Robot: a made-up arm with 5 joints.
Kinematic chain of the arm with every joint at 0, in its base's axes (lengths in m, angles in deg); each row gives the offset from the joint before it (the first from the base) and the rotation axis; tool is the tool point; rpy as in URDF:
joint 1: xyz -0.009 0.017 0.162 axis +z
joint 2: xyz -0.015 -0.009 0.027 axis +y
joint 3: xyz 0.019 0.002 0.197 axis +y
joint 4: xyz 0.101 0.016 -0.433 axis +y
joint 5: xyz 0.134 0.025 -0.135 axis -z
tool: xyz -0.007 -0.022 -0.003 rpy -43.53 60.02 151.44
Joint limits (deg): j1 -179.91..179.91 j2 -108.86..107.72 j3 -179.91..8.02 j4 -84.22..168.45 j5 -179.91..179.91
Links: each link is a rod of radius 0.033 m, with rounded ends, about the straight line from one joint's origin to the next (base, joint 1, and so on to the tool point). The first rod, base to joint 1, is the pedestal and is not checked.
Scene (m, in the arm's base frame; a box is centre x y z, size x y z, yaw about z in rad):
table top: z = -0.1
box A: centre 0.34 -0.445 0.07 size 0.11 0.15 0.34 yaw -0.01
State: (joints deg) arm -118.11 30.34 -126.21 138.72 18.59
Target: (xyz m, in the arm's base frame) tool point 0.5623 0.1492 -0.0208
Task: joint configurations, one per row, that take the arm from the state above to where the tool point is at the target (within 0.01 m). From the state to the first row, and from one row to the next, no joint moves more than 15 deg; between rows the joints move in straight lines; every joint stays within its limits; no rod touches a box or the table.
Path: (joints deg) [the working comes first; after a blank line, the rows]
Joints at the target: 11.54 62.05 -125.57 109.12 18.20
Straight joint move there: touches box A.

1: -105.38 31.10 -128.55 135.39 18.52
2: -92.64 31.85 -130.90 132.05 18.46
3: -79.91 32.61 -133.24 128.72 18.39
4: -67.18 33.36 -135.58 125.39 18.33
5: -54.45 34.12 -137.92 122.06 18.26
6: -41.25 39.71 -135.45 119.47 18.25
7: -28.05 45.29 -132.98 116.88 18.24
8: -14.86 50.88 -130.51 114.30 18.22
9: -1.66 56.47 -128.04 111.71 18.21
10: 11.54 62.05 -125.57 109.12 18.20

